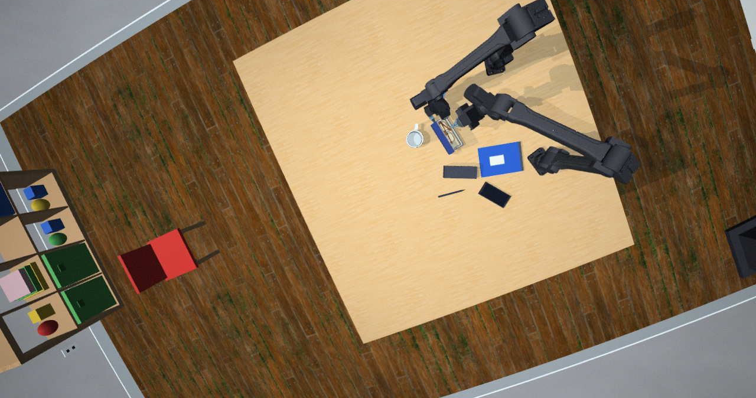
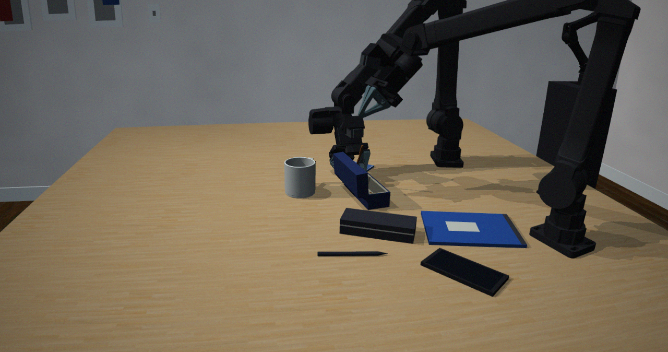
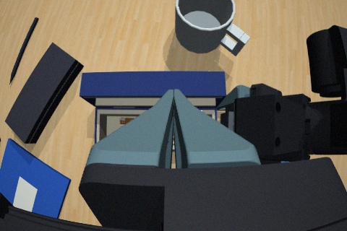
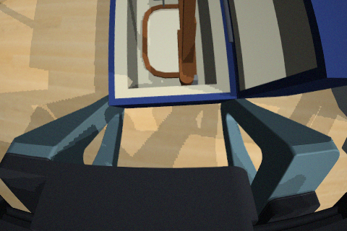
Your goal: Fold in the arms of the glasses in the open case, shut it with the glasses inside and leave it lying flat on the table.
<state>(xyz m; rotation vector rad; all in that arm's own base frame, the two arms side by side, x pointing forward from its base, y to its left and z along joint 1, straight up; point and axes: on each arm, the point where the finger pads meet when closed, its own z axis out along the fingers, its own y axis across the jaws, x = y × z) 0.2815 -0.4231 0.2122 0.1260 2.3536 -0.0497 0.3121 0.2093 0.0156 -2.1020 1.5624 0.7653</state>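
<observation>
My left hand is 20 mm short of the blue glasses case, 30 mm to the right of it and 170 mm above it. Also, from my left hand: grey mug (150 mm ahead, 30 mm to the right, 170 mm below); black box (20 mm ahead, 220 mm to the left, 190 mm below).
</observation>
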